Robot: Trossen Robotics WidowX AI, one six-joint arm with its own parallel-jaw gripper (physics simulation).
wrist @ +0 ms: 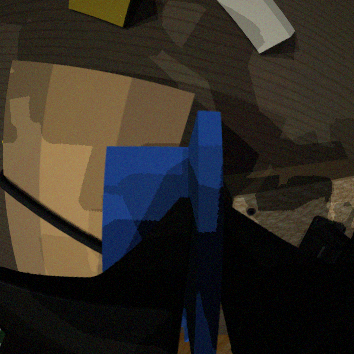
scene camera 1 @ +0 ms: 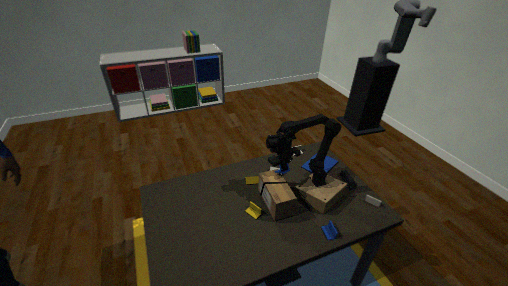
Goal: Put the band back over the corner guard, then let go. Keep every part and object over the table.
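Where they show: gripper, fingertip midpoint: [wrist: 197,207] [scene camera 1: 283,168]; arm's base at its link origin: [wrist: 319,242] [scene camera 1: 319,182].
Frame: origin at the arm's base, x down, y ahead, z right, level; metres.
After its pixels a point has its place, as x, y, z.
Observation:
The cardboard box [scene camera 1: 284,202] {-0.065, 0.278, -0.138} [wrist: 70,110] {-0.071, 0.285, 0.073} lies on the table beside the arm's base. The black band [scene camera 1: 274,182] {-0.077, 0.282, -0.003} [wrist: 50,213] crosses the box top on a slant and runs to the left edge of the blue corner guard [scene camera 1: 283,171] {-0.124, 0.225, 0.019} [wrist: 145,170] {-0.096, 0.234, 0.063}, where the guard and the fingers hide the rest. My gripper [scene camera 1: 283,167] {-0.109, 0.210, 0.060} [wrist: 197,207] {-0.109, 0.210, 0.060} is shut on the upright flange of this guard. In the wrist view, its other flange reaches left over the box's edge; whether it touches the box, and whether it lies above or below the band, I cannot tell.
Yellow guards [scene camera 1: 251,180] {0.052, 0.356, 0.174} [wrist: 102,9] {0.058, 0.340, 0.166} [scene camera 1: 253,210] {0.065, 0.408, -0.040} are left of the box. A white guard [scene camera 1: 274,169] {0.046, 0.188, 0.223} [wrist: 265,30] {0.050, 0.163, 0.201} is beyond it. Another blue guard [scene camera 1: 330,231] {0.065, 0.071, -0.277} and a white one [scene camera 1: 373,200] {0.041, -0.254, -0.176} are nearer the front right. A blue sheet [scene camera 1: 327,163] {0.064, -0.183, 0.203} lies behind the wooden base [scene camera 1: 325,196] {-0.016, 0.028, -0.120}.

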